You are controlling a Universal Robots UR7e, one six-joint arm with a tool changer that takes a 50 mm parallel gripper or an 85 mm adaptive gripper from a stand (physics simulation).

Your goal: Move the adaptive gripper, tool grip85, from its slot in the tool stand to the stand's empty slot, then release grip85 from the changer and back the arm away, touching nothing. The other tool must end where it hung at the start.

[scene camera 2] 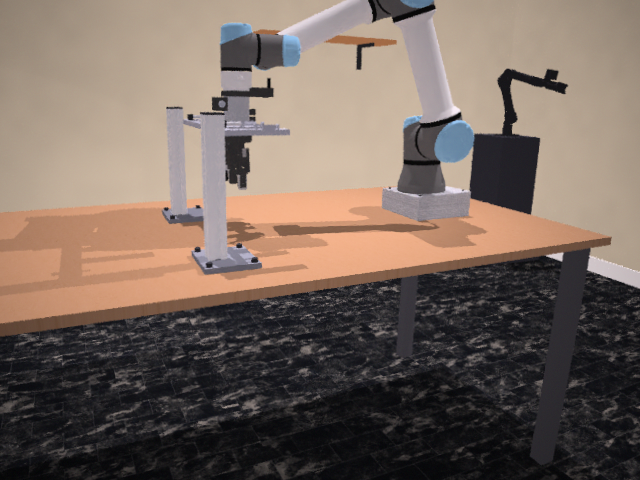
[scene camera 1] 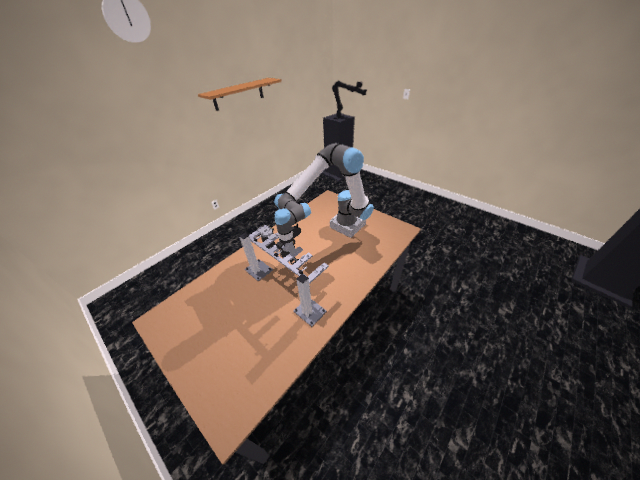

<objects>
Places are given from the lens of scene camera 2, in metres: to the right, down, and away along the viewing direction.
tool (scene camera 2: 237, 156): -0.20, -0.21, 1.29
tool stand (scene camera 2: 216, 258): -0.22, 0.04, 1.11
The marked spots on the tool stand and the tool are 0.30 m apart.
</objects>
